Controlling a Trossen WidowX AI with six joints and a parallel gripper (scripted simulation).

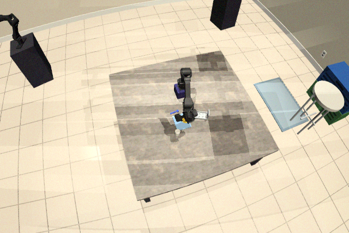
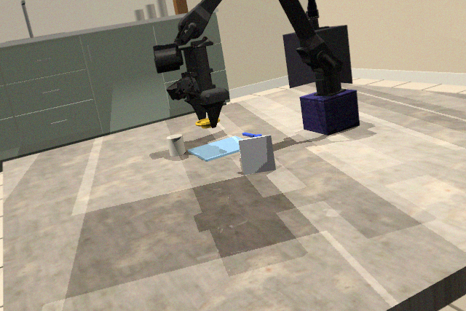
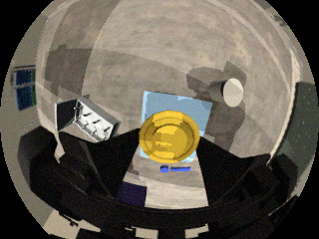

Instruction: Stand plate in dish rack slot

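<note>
The dish rack is 180 mm to the left of my gripper tip and 50 mm below it. Round my gripper tip: blue spoon 150 mm behind, 70 mm below, 10 mm to the right; yellow plate 10 mm above; white cup 100 mm to the right, 50 mm below, 50 mm ahead.
</note>
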